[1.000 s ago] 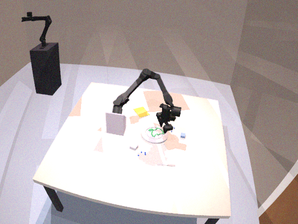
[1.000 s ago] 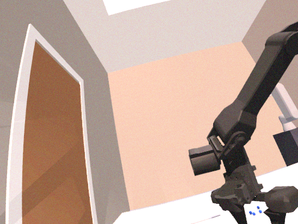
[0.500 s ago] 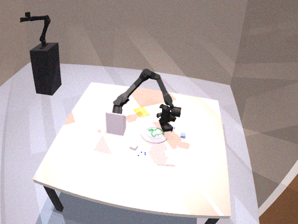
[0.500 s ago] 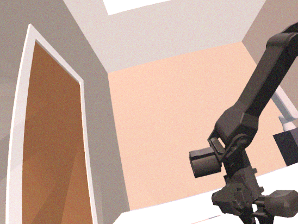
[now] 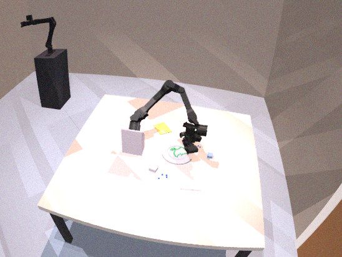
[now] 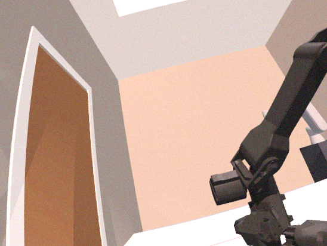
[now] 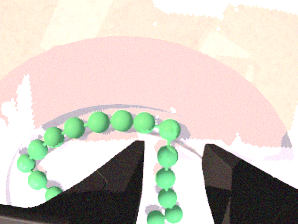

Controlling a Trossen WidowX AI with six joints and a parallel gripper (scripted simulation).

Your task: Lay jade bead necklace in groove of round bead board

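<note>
Now: the round white bead board 60 mm behind my gripper tip, 10 mm to the right of it and 10 mm below it. Round my gripper tip: thin rod: 290 mm to the right, 60 mm ahead, 20 mm below; blue block: 150 mm ahead, 20 mm to the left, 20 mm below; cream block: 240 mm to the left, 60 mm ahead, 10 mm below.
</note>
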